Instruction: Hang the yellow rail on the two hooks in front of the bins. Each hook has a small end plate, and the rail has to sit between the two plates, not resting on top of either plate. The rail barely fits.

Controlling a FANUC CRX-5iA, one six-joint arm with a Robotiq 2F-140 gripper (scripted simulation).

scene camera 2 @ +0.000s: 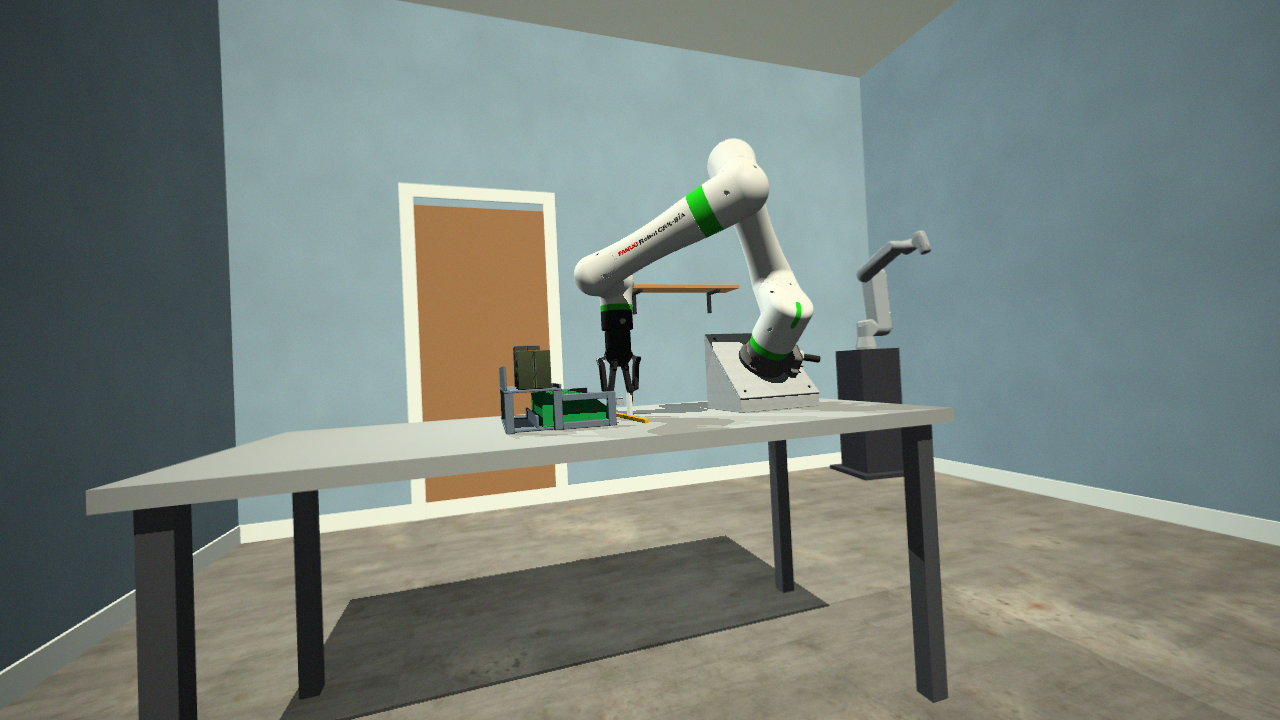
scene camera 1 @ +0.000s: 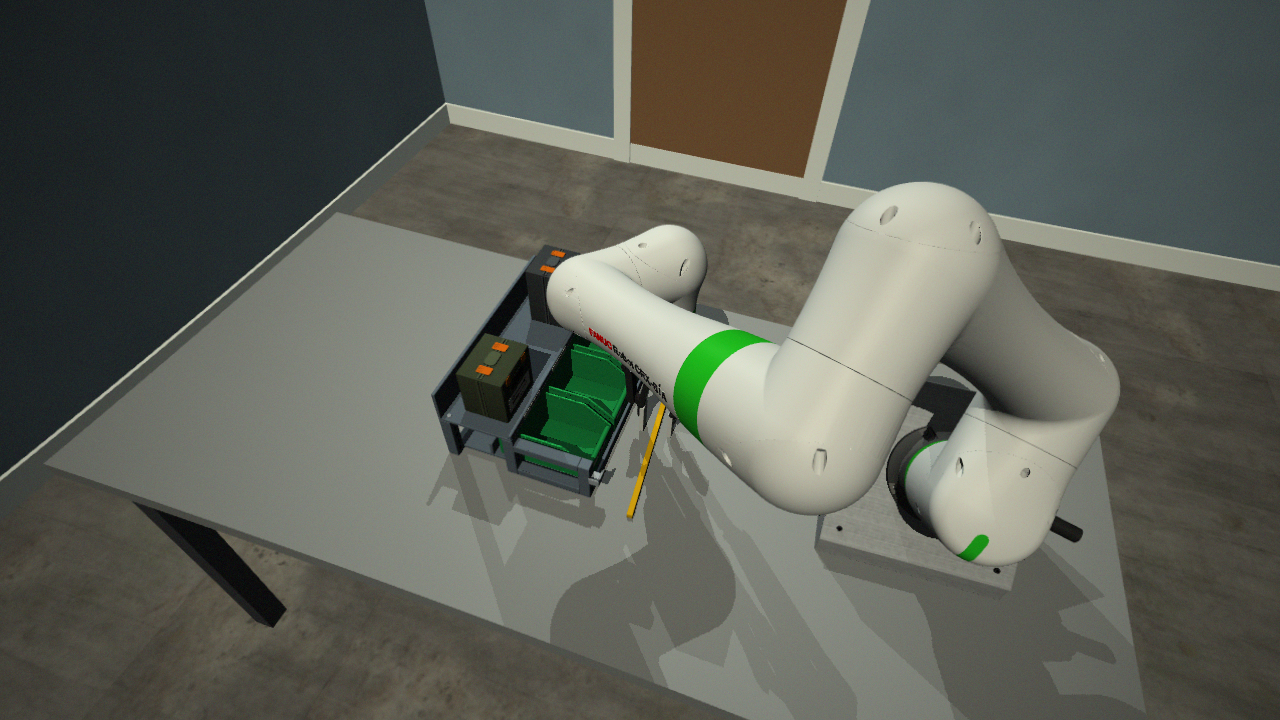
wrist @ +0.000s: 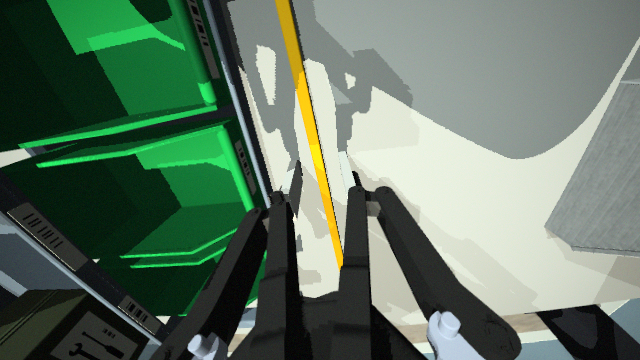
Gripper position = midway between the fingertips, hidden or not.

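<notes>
Scene camera 1 shows an olive-green box (scene camera 1: pixel 493 380) as well as the gripper (scene camera 1: pixel 656 428). The box (scene camera 2: pixel 533 367) also appears in another view, and so does the gripper (scene camera 2: pixel 621 415). In the wrist view, the gripper (wrist: pixel 319 167) is visible too.
</notes>
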